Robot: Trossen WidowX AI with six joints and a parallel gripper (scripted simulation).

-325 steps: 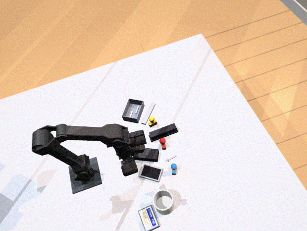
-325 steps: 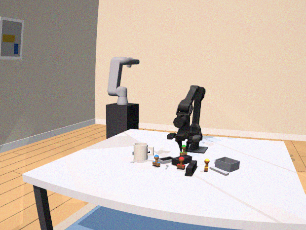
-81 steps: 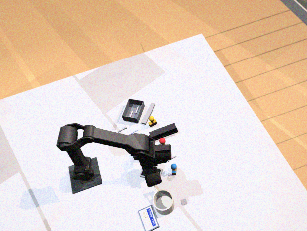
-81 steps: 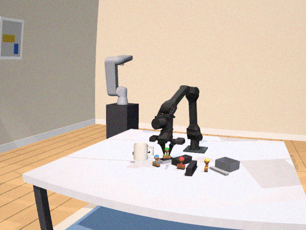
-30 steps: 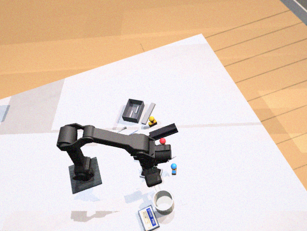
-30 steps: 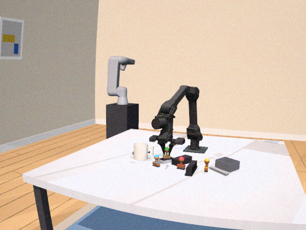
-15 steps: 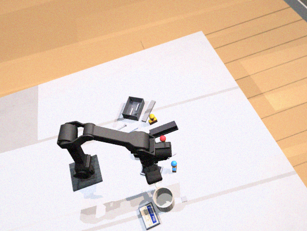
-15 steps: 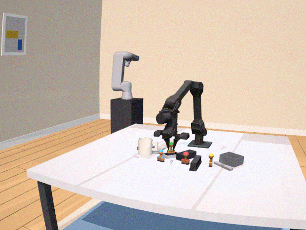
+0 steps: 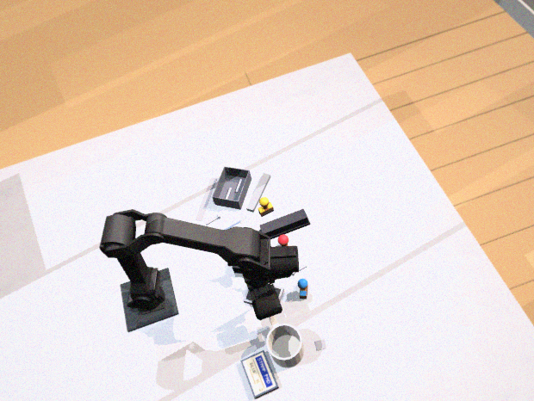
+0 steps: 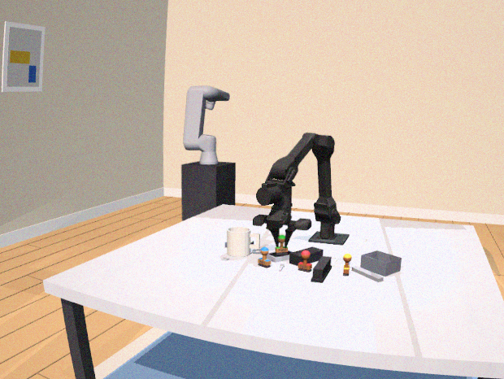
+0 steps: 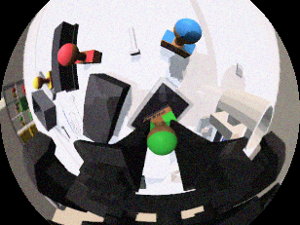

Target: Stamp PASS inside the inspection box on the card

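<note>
The dark ink pad is 30 mm below my gripper tip. Also, from my gripper tip: black block: 90 mm to the left, 20 mm below; then blue-knobbed stamp: 100 mm ahead, 20 mm to the right, 20 mm below; then green-knobbed stamp: right at my gripper tip.
</note>
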